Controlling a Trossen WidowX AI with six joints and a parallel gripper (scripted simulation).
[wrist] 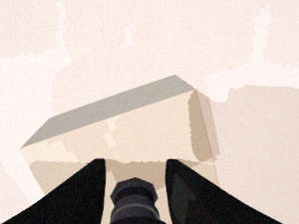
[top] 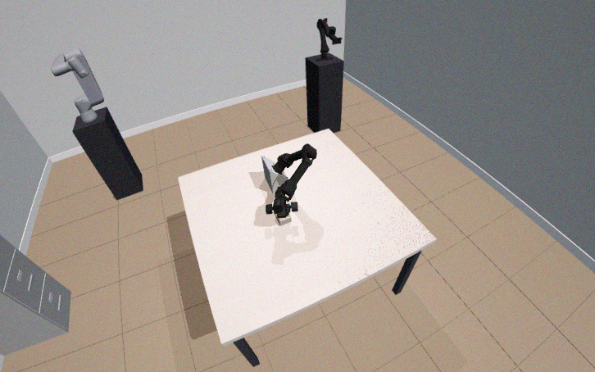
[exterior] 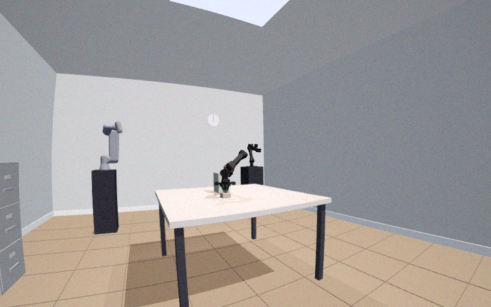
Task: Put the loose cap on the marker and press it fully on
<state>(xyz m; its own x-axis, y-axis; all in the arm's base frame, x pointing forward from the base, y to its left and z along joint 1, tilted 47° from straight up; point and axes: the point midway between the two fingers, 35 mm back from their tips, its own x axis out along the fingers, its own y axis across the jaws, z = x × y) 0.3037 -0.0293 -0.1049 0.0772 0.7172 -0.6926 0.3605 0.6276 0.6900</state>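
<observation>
The dark cap is 50 mm above my gripper tip, 10 mm to the left of it and 10 mm behind it. Round my gripper tip: holder block (20 mm below, 10 mm to the left, 10 mm behind).
</observation>
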